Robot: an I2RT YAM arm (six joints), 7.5 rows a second.
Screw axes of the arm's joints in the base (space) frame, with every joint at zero. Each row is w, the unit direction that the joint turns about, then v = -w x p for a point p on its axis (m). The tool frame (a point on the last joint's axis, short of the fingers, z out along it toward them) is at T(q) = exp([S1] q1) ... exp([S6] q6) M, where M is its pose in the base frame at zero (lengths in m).
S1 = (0, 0, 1, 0.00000, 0.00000, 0.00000)
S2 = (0, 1, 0, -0.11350, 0.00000, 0.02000)
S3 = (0, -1, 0, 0.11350, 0.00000, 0.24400)
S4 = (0, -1, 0, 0.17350, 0.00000, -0.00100)
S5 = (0, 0, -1, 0.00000, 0.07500, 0.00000)
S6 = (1, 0, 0, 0.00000, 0.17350, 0.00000)
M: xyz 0.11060 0.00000 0.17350 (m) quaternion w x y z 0.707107 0 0.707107 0
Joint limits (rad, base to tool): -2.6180..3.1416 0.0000..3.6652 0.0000..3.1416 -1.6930..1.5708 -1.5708..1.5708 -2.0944..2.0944
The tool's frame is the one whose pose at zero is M.
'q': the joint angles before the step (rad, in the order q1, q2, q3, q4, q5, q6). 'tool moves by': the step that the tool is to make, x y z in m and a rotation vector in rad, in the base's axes. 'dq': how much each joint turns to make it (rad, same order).
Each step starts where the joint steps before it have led.
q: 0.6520 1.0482 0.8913 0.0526 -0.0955 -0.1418
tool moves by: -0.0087 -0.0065 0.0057 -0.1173 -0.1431 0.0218
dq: -0.0004 -0.0450 -0.0085 -0.0117 -0.0056 -0.1822
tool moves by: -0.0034 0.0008 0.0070 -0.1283 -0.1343 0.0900
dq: 0.0002 -0.0040 0.0251 -0.0267 -0.0754 -0.1917
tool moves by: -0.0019 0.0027 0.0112 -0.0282 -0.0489 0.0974
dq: 0.0003 0.0102 0.0456 -0.0270 -0.0931 -0.0605
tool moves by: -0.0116 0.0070 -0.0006 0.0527 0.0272 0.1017
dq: 0.0459 -0.0179 -0.0226 0.0334 -0.0589 0.0576
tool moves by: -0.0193 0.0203 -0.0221 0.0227 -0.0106 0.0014
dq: 0.1415 -0.0132 -0.1054 0.1190 0.1398 0.0131
